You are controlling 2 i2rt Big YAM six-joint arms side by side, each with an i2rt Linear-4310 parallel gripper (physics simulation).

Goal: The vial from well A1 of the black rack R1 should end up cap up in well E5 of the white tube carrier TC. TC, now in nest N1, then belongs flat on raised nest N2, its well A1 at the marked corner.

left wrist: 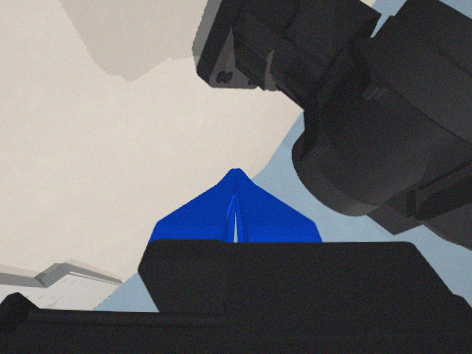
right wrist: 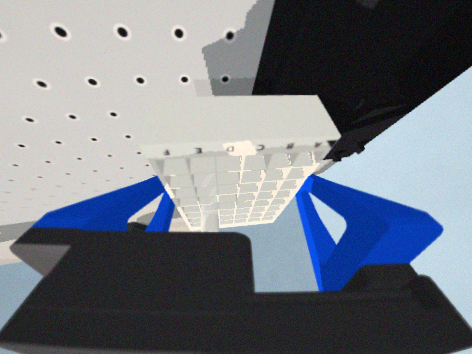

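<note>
The white tube carrier TC (right wrist: 240, 120) is in the right wrist view, between the two blue fingers of my right gripper (right wrist: 236, 176), which is shut on it. Its long side wall faces the camera, with small letters along the rim, and its grid of square wells shows at a steep slant. A pale translucent vial (right wrist: 210, 221) sticks out of the carrier's well side, left of the middle; which well it is in I cannot tell. My left gripper (left wrist: 235, 177) is shut, with its blue fingertips together and empty. Rack R1 and nests N1 and N2 cannot be made out.
A pale board with rows of dark holes (right wrist: 105, 55) lies beyond the carrier at the left. A large black body (right wrist: 345, 45) fills the upper right. In the left wrist view, dark arm parts (left wrist: 370, 130) stand close at the right, and a light grey panel (left wrist: 75, 290) shows at lower left.
</note>
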